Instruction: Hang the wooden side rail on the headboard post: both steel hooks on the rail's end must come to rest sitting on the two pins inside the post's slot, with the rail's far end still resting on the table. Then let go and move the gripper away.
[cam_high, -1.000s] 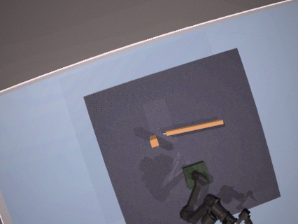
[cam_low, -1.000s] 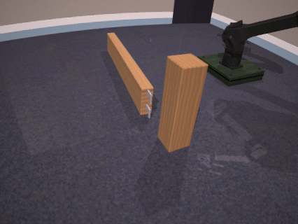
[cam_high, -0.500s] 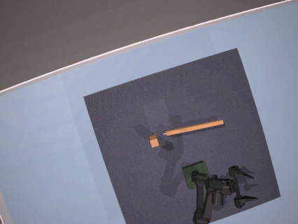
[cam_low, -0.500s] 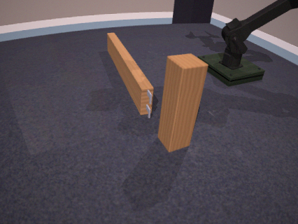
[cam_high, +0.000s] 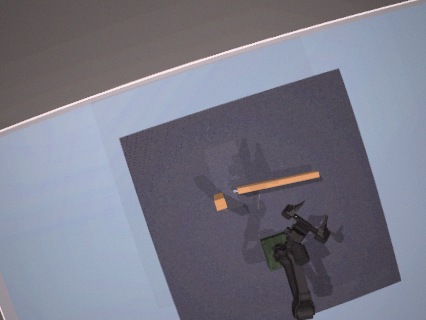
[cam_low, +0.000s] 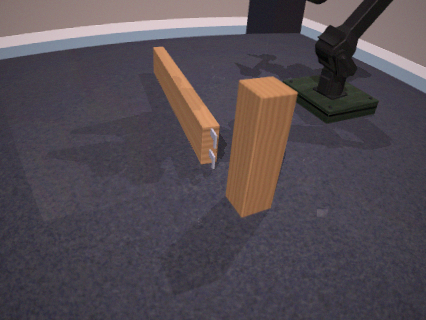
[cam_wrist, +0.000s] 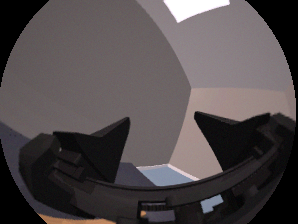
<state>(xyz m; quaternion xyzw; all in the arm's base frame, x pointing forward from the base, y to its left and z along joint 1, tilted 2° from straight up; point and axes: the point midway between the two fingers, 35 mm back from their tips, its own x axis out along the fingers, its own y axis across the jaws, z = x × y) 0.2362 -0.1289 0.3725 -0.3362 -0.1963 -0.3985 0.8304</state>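
The headboard post is 12 cm ahead of my gripper tip, 32 cm to the left of it and 33 cm below it.
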